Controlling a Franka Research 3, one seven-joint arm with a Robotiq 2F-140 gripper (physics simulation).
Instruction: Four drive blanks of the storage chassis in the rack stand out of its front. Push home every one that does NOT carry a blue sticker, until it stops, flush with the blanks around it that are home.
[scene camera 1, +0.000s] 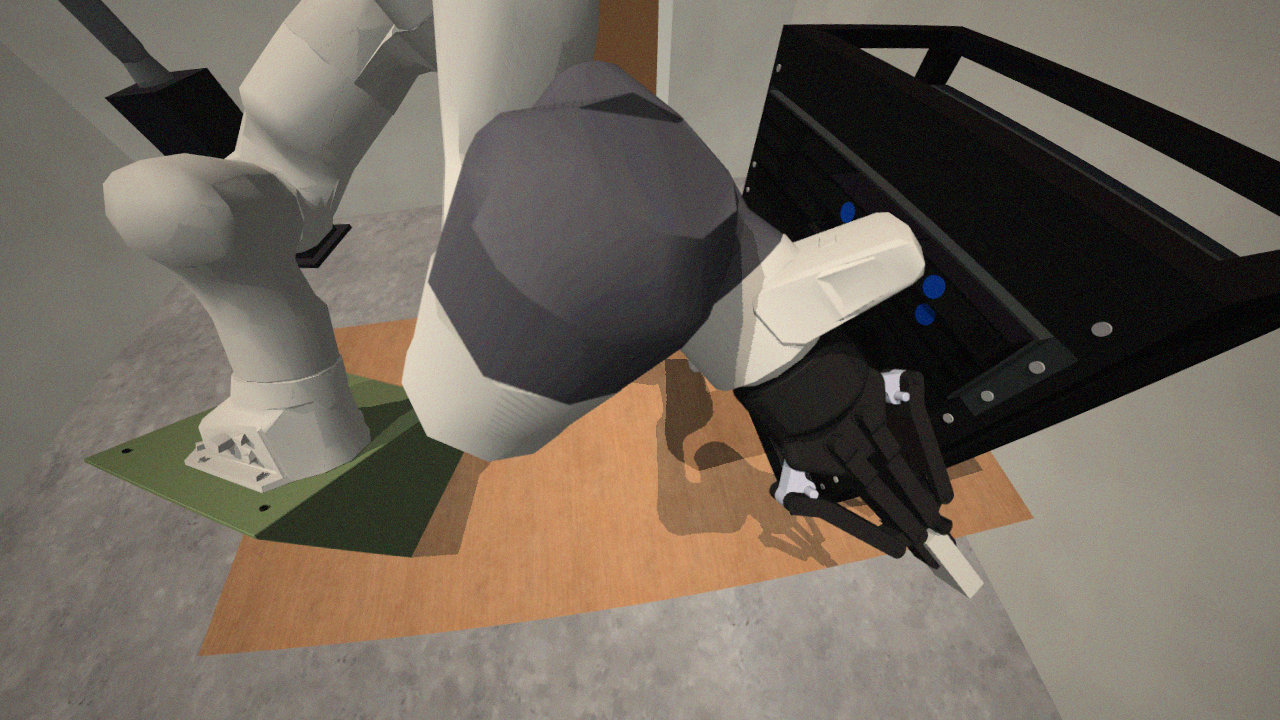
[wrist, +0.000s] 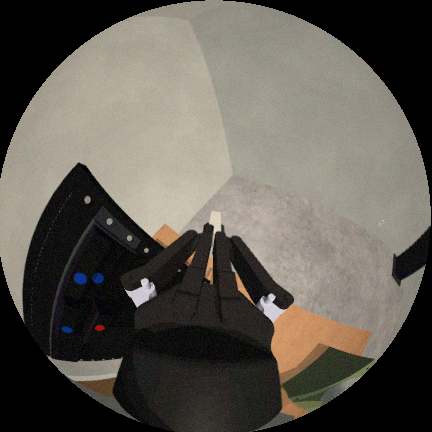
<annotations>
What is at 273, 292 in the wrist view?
My gripper.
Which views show the black rack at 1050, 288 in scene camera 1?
Scene camera 1 and the wrist view: all of them.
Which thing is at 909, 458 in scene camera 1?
My gripper.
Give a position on a black rack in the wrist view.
75, 285
</annotations>
